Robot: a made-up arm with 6 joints.
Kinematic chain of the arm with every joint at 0, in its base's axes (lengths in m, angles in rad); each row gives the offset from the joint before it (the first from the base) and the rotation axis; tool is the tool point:
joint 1: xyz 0 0 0.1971 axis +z
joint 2: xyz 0 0 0 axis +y
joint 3: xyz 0 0 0.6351 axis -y
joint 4: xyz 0 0 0 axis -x
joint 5: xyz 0.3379 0 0 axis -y
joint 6: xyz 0 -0.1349 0 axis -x
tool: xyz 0 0 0
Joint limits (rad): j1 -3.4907..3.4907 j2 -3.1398..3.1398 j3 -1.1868..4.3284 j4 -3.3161..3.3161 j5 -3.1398..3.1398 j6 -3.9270..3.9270
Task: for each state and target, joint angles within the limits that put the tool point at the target. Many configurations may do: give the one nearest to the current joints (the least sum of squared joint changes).
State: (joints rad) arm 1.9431 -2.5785 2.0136 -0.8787 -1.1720 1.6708
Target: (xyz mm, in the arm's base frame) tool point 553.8 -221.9 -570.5
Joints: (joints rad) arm 2.5834 -2.3514 2.2049 -0.6778 -1.1720 1.6708
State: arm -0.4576 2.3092 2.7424 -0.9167 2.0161 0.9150
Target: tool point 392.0 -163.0 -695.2
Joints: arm -0.2606 2.7962 2.1827 -1.1387 2.0161 0.9150
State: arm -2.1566 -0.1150 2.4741 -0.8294 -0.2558 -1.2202
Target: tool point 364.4 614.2 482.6
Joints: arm -2.2617 -0.7176 3.2393 -0.6100 -0.2558 -1.2202
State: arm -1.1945 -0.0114 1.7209 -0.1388 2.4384 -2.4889
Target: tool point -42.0 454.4 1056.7
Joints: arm -1.7777 -0.3688 1.8940 -0.0818 2.4384 -2.4889
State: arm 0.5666 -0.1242 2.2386 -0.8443 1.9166 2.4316
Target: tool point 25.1 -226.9 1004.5
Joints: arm 1.1152 0.1562 2.9110 -0.4342 1.9166 2.4316
